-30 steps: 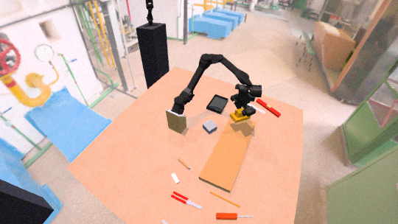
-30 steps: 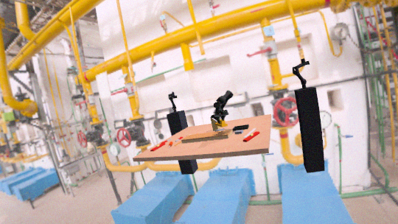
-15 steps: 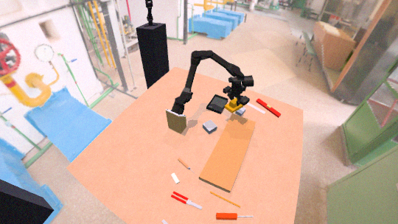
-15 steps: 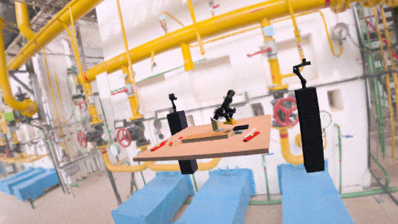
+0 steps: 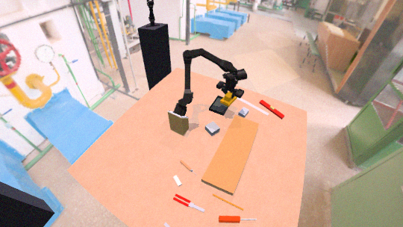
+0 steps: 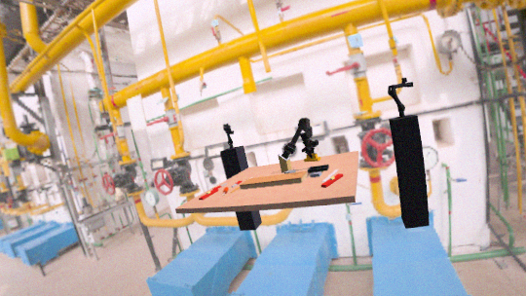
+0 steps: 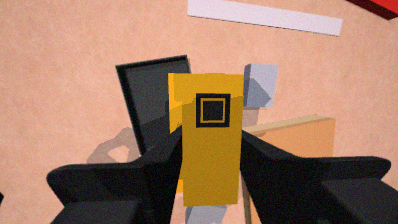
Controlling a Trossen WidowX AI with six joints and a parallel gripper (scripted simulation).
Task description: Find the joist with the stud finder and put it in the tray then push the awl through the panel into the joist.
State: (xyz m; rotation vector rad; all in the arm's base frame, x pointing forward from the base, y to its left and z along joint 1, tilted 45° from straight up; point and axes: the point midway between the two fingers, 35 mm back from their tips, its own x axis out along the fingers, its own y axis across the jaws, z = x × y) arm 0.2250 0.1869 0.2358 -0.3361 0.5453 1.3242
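My gripper tip is now 11 cm above the dark tray, 6 cm past it and 2 cm to the right of it. The rest, counted from my gripper tip: white strip (16 cm ahead, 14 cm to the left, 12 cm below); yellow stud finder (2 cm above, 1 cm to the left); awl (54 cm to the right, 12 cm below, 4 cm behind).
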